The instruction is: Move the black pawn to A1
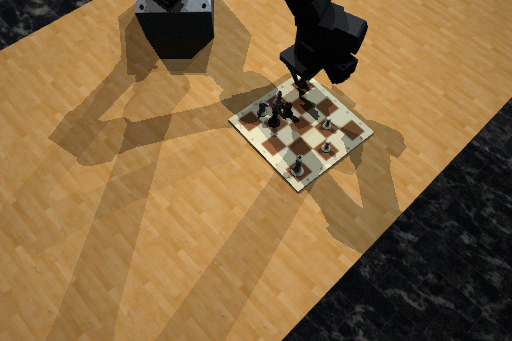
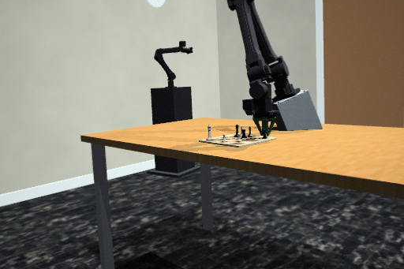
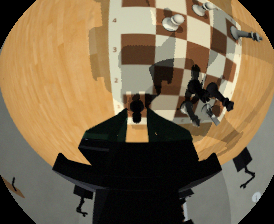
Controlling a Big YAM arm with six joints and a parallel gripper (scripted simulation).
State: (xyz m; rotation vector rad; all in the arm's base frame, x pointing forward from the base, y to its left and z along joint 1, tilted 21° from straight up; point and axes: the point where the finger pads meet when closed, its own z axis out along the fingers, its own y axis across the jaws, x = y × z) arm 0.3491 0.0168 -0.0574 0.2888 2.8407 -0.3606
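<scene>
The black pawn is right at my hand. The rest, counted from my hand: chessboard 6 cm ahead, 9 cm to the right, 2 cm below; tall black piece 1 cm ahead, 12 cm to the right, 1 cm above.
</scene>
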